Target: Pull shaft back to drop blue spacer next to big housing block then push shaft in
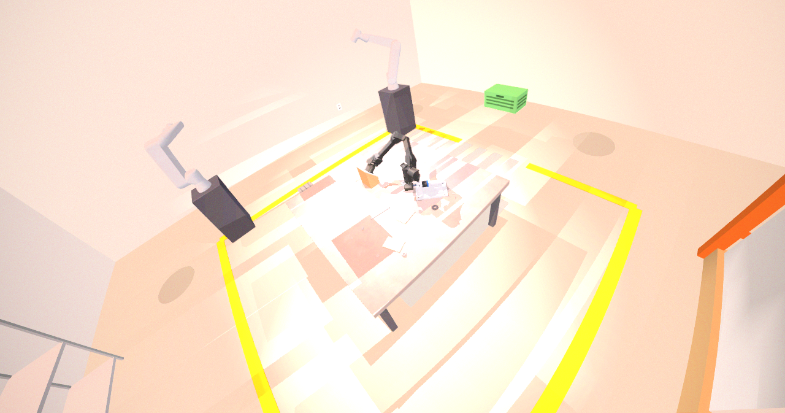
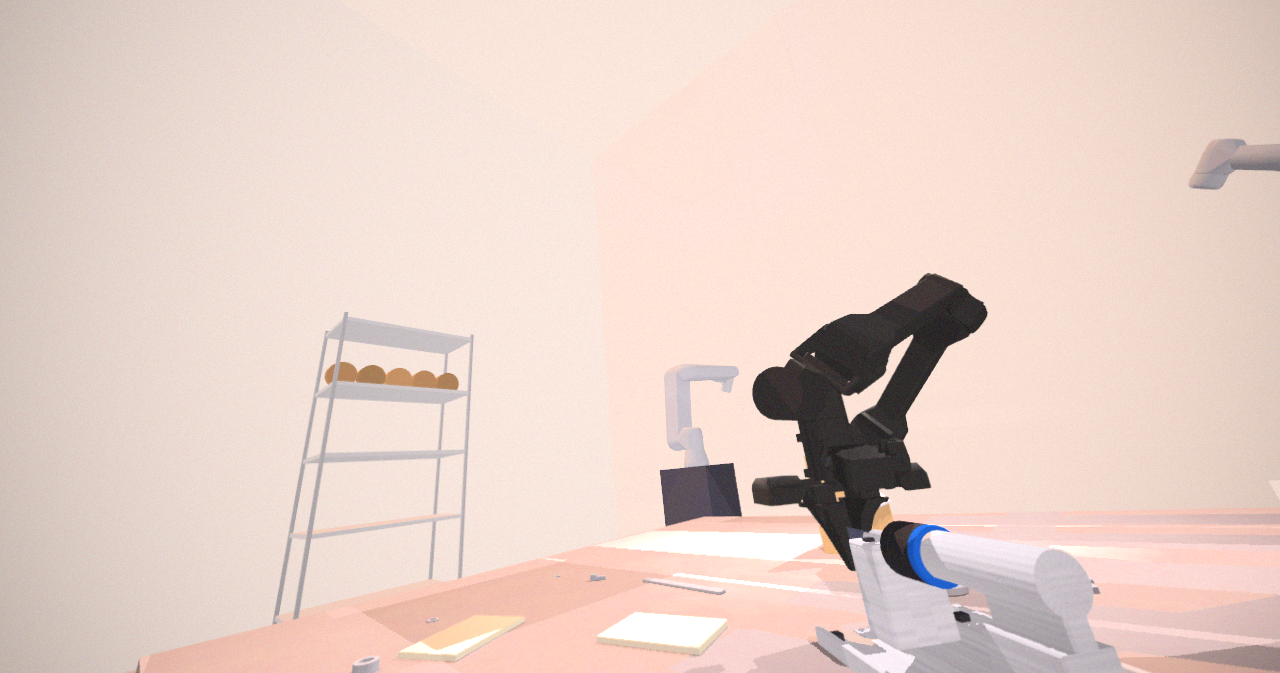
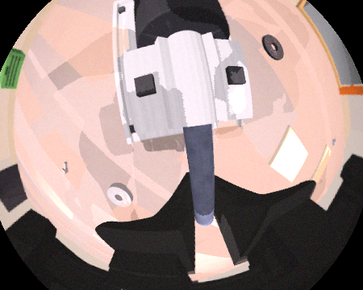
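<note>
Now: the grey-blue shaft 40 mm to the left of my gripper tip, 40 mm ahead of it and 30 mm above it. Also, from my gripper tip: black collar: 70 mm to the left, 70 mm ahead, 30 mm above; then black sleeve: 70 mm to the left, 70 mm ahead, 30 mm above; then blue spacer: 90 mm to the left, 90 mm ahead, 30 mm above.
</note>
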